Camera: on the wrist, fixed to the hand. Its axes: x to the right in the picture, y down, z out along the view.
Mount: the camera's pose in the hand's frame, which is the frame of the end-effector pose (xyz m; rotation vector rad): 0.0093 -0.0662 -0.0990 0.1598 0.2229 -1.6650
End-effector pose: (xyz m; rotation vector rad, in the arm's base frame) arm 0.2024 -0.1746 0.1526 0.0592 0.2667 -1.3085
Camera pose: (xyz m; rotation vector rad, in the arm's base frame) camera 0.1252 -0.1817 0.0617 0.1286 0.4145 -2.9895
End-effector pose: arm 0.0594 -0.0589 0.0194 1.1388 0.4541 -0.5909
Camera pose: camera 0.0199 0.0120 -0.0683 0.7517 1.5868 -1.9461
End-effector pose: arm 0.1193 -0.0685 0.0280 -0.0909 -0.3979 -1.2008
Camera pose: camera 0.0862 -0.1285 -0.0698 0.6378 -0.3318 -2.7620
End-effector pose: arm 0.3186 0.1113 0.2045 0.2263 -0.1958 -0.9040
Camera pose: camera 0.3003 0.0754 0.0920 0.6670 0.2008 -2.4961
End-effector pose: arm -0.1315 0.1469 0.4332 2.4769 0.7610 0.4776
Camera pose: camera -0.1976 0.2354 0.4786 1.1135 2.4933 0.0052
